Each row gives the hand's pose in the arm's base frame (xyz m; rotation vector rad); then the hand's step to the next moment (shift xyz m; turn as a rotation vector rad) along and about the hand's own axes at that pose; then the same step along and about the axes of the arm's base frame.
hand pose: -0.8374 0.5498 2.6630 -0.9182 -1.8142 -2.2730
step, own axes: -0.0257 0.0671 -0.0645 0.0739 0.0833 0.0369
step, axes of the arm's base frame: 0.0241 -0.0857 0.0373 -0.0102 0.0309 0.1127
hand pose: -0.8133 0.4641 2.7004 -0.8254 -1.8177 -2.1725
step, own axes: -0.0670 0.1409 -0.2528 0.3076 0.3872 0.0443
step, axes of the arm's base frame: 0.0496 -0.2866 0.0606 -0.0550 0.0153 0.4932
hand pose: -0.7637 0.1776 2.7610 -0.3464 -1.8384 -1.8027
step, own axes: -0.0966 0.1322 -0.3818 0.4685 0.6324 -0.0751
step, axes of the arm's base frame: 0.2243 -0.3468 0.0450 -0.0332 -0.1133 0.7817
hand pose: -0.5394 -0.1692 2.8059 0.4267 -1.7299 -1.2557
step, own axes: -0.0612 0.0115 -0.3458 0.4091 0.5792 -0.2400
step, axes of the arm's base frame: 0.3203 -0.1443 -0.0015 0.1216 -0.1850 0.7151
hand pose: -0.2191 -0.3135 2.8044 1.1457 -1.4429 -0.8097
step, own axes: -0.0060 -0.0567 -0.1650 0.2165 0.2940 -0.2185
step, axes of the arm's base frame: 0.1731 0.0053 -0.0220 0.1563 -0.0924 0.3848
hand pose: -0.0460 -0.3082 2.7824 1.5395 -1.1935 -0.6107
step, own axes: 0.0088 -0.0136 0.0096 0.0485 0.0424 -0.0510
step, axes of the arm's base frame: 0.0002 -0.0126 -0.0140 0.0455 -0.0209 0.0651
